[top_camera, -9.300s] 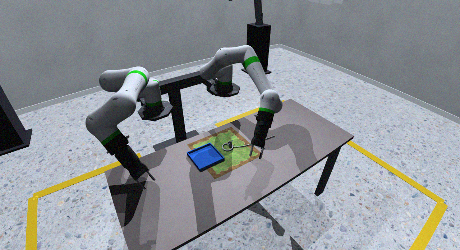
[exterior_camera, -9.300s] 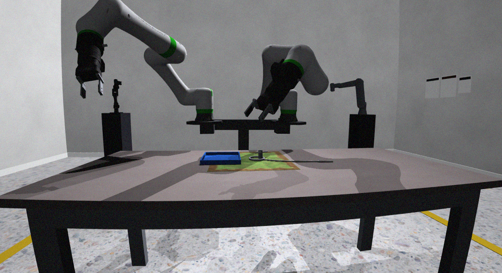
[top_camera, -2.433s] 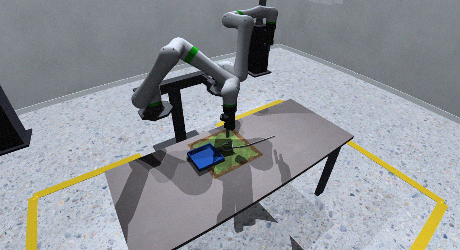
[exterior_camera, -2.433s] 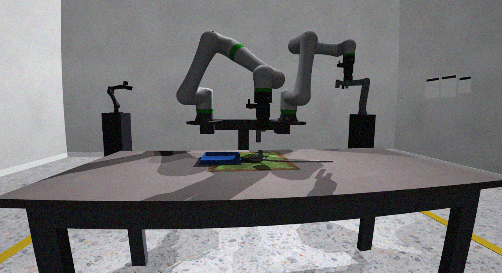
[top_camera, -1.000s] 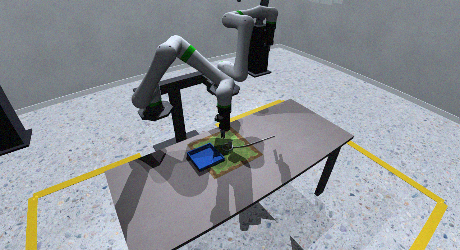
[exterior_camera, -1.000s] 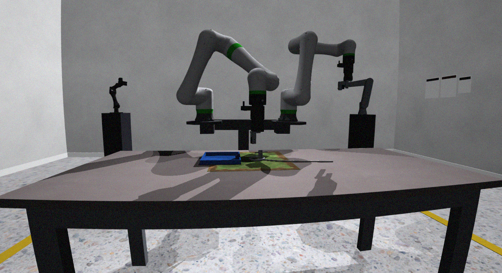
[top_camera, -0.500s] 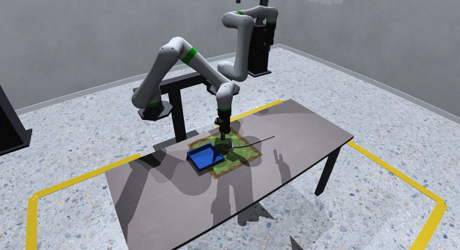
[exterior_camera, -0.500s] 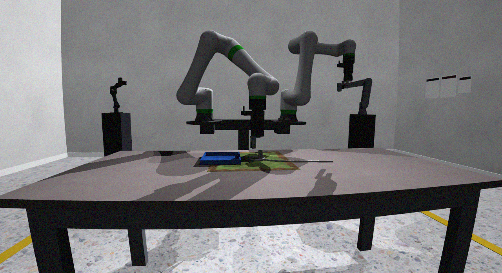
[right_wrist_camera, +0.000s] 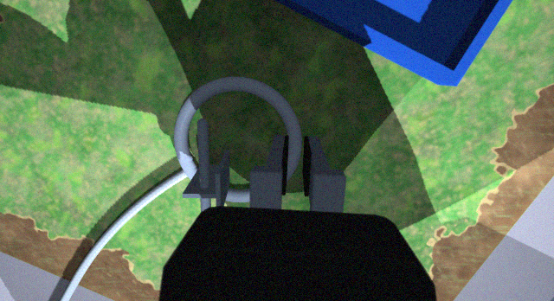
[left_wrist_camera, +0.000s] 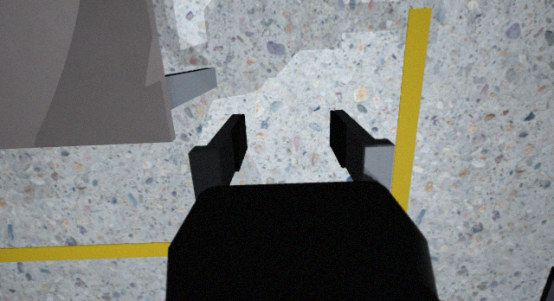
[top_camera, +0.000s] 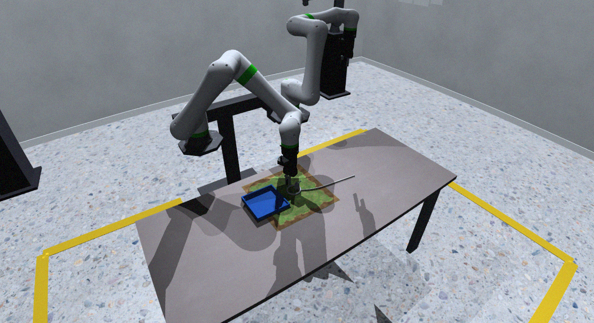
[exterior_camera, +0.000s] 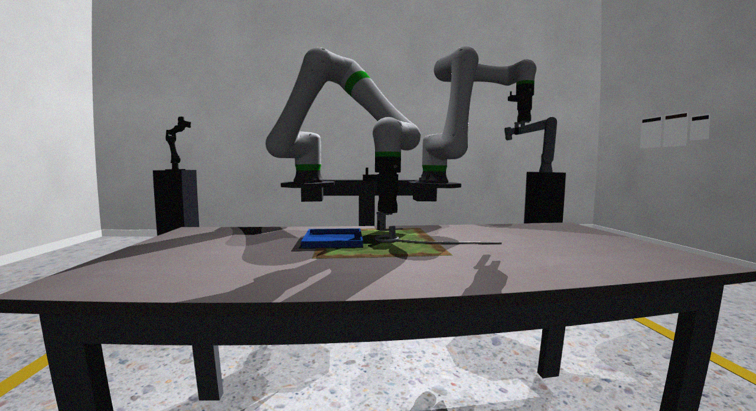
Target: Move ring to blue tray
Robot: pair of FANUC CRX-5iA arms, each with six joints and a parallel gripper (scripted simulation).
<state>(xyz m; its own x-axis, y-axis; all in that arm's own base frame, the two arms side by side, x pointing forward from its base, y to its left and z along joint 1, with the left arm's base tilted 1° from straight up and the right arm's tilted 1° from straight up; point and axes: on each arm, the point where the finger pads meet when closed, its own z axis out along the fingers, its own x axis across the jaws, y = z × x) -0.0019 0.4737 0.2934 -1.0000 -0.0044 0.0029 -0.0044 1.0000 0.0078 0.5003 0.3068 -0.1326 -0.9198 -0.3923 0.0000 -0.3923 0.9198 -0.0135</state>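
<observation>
Right now the grey ring is 3 cm ahead of my right hand, 2 cm to the left of it and 4 cm below it. Also, from my right hand: stake: 4 cm ahead, 4 cm to the left, 2 cm below; then brown mat: 4 cm ahead, 2 cm to the right, 6 cm below; then blue tray: 4 cm ahead, 17 cm to the right, 3 cm below.
</observation>
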